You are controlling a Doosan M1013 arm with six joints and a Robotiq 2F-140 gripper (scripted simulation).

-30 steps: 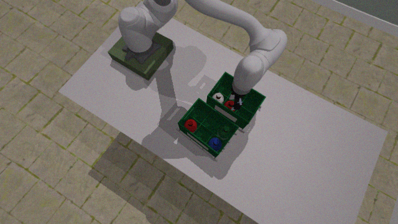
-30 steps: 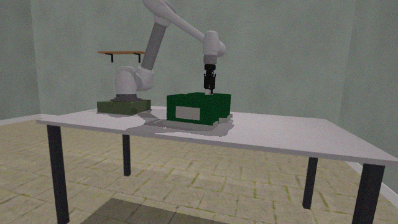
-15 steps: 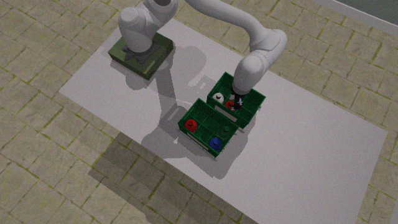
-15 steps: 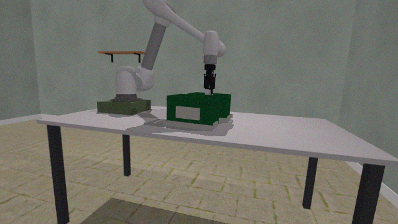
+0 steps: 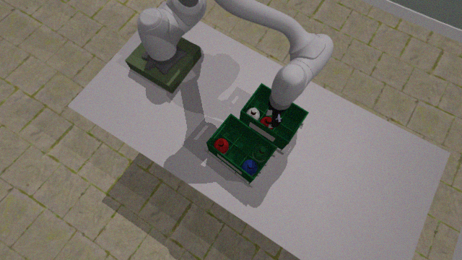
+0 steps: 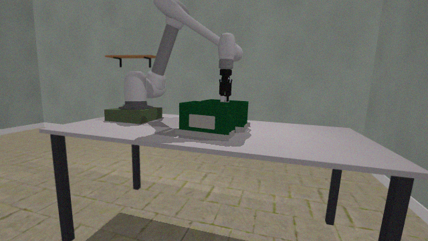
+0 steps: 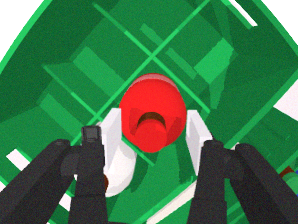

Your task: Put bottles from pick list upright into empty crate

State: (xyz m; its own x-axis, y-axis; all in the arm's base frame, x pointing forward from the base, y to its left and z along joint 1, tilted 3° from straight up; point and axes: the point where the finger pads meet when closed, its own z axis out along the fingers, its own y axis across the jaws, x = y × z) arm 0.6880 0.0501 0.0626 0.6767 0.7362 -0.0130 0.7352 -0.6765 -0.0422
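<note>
Right now my hand is 90 mm past the white-capped bottle, 10 mm to the left of it and 90 mm above it. From my hand the other things lie so: green-capped bottle (60 mm ahead, 140 mm to the right, 90 mm below); then pick list (10 mm ahead, 190 mm to the left, 170 mm below); then blue bottle (70 mm ahead, 230 mm to the right, 90 mm below).
</note>
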